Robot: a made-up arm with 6 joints. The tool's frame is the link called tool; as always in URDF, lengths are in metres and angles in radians. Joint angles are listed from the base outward. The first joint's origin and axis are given. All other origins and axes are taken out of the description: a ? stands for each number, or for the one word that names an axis. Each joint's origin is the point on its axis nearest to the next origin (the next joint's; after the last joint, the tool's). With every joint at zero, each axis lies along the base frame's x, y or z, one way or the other. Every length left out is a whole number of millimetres.
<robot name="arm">
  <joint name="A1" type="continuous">
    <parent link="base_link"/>
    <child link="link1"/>
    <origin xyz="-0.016 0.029 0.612"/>
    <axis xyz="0 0 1"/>
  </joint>
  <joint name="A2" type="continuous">
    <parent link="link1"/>
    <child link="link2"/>
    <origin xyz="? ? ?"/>
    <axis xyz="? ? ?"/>
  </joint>
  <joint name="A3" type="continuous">
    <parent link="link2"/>
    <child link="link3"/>
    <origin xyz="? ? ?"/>
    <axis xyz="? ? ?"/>
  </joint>
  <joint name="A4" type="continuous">
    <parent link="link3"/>
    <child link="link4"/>
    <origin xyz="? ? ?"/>
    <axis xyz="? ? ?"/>
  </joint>
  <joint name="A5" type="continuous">
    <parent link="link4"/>
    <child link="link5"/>
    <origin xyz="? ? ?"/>
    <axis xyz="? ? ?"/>
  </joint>
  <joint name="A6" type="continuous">
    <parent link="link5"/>
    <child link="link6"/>
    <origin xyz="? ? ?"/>
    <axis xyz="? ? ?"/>
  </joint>
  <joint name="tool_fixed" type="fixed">
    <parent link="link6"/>
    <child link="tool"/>
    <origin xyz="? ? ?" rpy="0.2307 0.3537 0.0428"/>
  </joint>
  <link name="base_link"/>
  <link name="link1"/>
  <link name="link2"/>
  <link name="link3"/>
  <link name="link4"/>
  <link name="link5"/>
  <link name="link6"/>
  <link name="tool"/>
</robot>
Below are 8 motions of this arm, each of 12 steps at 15 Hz.
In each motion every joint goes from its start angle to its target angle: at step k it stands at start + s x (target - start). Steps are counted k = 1, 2, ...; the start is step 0. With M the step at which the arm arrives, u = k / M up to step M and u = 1 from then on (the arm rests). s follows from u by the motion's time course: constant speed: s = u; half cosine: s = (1 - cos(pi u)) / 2; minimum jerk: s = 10 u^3 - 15 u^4 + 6 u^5.
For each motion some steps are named. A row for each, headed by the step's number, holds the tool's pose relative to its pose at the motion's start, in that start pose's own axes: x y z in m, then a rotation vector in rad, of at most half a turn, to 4 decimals.
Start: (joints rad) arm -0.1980 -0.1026 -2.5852 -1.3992 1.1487 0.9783
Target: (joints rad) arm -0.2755 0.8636 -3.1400 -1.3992 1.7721 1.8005
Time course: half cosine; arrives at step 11
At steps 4, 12:
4: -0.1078 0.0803 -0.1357 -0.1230 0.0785 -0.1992
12: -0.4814 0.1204 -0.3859 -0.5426 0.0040 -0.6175

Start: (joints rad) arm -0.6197 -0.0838 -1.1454 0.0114 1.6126 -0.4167
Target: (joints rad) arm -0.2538 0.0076 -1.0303 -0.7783 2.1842 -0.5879
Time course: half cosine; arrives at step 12
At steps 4, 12:
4: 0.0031 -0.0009 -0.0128 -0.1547 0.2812 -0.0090
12: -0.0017 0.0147 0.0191 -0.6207 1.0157 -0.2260

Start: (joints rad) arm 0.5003 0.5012 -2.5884 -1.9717 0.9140 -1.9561
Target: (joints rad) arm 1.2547 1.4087 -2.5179 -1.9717 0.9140 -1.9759
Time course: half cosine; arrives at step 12
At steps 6, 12:
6: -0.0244 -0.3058 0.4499 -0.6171 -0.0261 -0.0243
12: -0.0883 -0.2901 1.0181 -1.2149 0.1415 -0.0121

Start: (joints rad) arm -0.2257 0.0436 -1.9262 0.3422 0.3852 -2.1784
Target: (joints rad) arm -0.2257 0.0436 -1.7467 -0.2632 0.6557 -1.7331
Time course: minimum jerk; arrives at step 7
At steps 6, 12:
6: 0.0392 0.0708 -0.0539 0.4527 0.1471 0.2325
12: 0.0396 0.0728 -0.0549 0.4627 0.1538 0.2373

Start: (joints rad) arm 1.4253 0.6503 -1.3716 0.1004 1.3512 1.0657
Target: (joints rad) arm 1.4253 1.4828 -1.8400 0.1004 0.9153 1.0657
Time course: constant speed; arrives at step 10
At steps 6, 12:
6: 0.1764 0.1639 -0.1375 0.0388 -0.0304 -0.0006
12: 0.2964 0.2182 -0.2767 0.0628 -0.0528 0.0002

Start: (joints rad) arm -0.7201 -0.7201 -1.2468 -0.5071 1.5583 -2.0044
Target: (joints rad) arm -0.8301 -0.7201 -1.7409 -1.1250 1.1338 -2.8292
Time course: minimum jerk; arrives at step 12
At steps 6, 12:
6: -0.1122 0.0605 0.0808 -0.1503 0.5500 0.0908
12: -0.1762 0.1562 0.1817 -0.0112 1.1051 0.2605

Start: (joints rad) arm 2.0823 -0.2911 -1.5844 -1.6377 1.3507 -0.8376
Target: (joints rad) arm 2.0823 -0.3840 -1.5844 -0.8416 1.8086 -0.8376
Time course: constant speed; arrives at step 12
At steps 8, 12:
8: 0.0016 0.0894 -0.0375 0.5552 -0.1954 0.1498
12: 0.0033 0.1403 -0.0314 0.7989 -0.3057 0.2831

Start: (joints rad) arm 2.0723 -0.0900 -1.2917 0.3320 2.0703 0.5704
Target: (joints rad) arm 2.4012 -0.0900 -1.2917 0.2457 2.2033 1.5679
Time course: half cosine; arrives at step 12
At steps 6, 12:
6: -0.0138 0.0289 -0.0312 -0.0327 -0.1175 -0.4254
12: -0.0291 0.0521 -0.0638 -0.0512 -0.3331 -0.8207

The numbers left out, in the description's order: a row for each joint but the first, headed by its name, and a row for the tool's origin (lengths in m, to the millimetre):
A2: xyz 0.026 -0.055 0.000, axis 0 1 0
A3: xyz 0.063 0.000 0.505, axis 0 1 0
A4: xyz 0.087 0.000 -0.268, axis 0 0 -1
A5: xyz -0.021 -0.034 0.000, axis 0 1 0
A6: xyz 0.098 0.000 -0.125, axis 0 0 -1
tool: xyz -0.001 -0.003 0.000

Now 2 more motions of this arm.
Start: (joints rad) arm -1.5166 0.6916 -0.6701 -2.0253 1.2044 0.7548
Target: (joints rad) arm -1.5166 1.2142 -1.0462 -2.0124 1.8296 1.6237
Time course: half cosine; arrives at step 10
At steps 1, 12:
1: 0.0050 -0.0011 -0.0029 -0.0012 0.0064 -0.0220
12: 0.1885 0.0127 -0.1018 -0.2348 0.0544 -0.8823

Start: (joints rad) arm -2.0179 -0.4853 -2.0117 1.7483 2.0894 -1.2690
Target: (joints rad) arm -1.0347 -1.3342 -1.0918 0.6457 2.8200 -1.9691
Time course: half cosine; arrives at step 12
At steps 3, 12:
3: 0.0052 0.0697 -0.0473 0.1500 0.0940 0.1017
12: -0.2918 0.5287 -0.1159 1.1083 0.4155 0.8148

